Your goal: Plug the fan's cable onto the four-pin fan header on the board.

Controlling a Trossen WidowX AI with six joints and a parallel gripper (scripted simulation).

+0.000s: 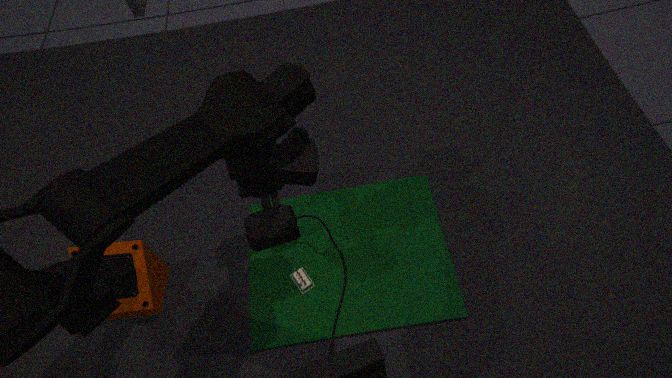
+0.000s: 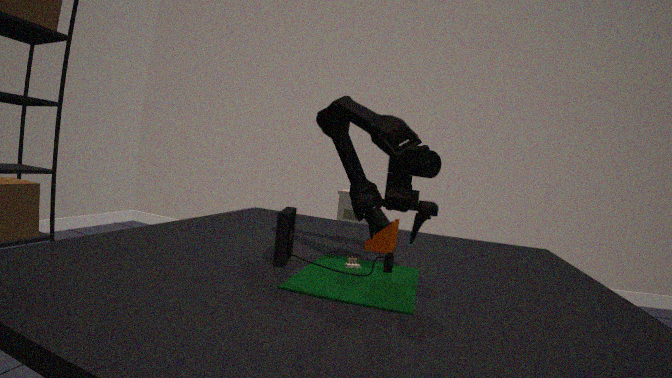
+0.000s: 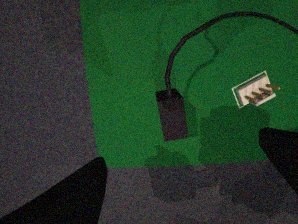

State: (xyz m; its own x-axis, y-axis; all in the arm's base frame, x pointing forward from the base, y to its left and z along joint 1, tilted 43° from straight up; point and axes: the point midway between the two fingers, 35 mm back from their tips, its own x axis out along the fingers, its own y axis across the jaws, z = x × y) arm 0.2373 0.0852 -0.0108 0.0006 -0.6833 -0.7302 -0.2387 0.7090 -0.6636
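Now: gripper tip 10 mm short of the dark fan plug and 50 mm above it. Also, from my gripper tip: white four-pin header (30 mm ahead, 80 mm to the right, 70 mm below); then black fan (80 mm ahead, 220 mm to the right, 10 mm below); then green board (100 mm ahead, 40 mm to the right, 90 mm below).
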